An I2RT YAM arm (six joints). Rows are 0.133 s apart.
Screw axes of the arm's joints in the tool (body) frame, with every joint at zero. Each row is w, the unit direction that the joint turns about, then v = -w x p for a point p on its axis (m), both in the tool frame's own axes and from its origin. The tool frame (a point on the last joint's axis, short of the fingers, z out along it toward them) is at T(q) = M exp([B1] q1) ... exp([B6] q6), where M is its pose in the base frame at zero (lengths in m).
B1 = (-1, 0, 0, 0, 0.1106, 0)
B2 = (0, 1, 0, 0.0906, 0, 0.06)
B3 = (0, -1, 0, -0.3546, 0, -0.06)
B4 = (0, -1, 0, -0.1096, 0, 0)
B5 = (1, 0, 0, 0, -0.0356, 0)
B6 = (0, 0, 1, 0, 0, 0)
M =
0 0 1 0.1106
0 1 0 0
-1 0 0 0.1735
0 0 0 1
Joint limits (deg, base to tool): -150..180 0..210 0..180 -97..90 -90..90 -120..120
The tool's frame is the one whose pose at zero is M.
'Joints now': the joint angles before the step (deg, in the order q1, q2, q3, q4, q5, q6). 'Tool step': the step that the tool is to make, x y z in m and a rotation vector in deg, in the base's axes. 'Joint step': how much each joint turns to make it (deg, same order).
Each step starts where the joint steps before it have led.
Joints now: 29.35 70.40 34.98 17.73 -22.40 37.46
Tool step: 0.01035 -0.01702 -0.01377 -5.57 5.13 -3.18
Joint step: -4.25 1.58 1.14 -7.83 -0.02 -3.04
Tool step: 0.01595 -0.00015 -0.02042 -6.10 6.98 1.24
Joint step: -1.51 6.61 3.73 -7.56 -0.96 -4.03
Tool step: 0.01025 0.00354 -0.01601 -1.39 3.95 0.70
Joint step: -0.27 4.99 1.58 -0.93 -0.95 -0.41
